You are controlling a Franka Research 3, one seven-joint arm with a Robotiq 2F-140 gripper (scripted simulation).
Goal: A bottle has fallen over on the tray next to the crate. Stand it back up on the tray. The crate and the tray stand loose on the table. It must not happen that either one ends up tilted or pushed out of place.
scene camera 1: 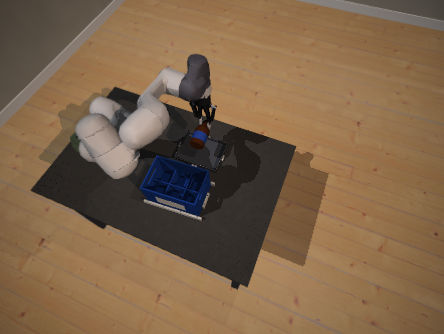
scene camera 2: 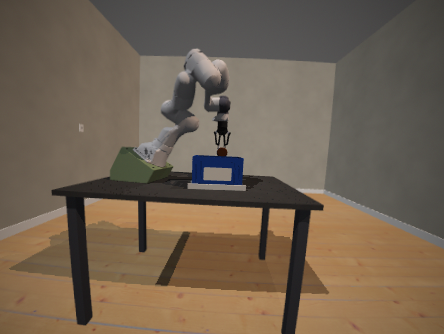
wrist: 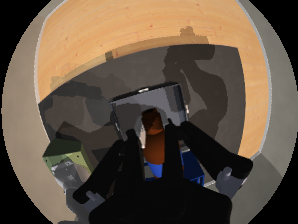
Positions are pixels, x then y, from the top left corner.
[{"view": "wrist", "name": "my gripper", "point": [152,119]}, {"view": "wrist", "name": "bottle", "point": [155,135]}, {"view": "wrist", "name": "tray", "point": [126,111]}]
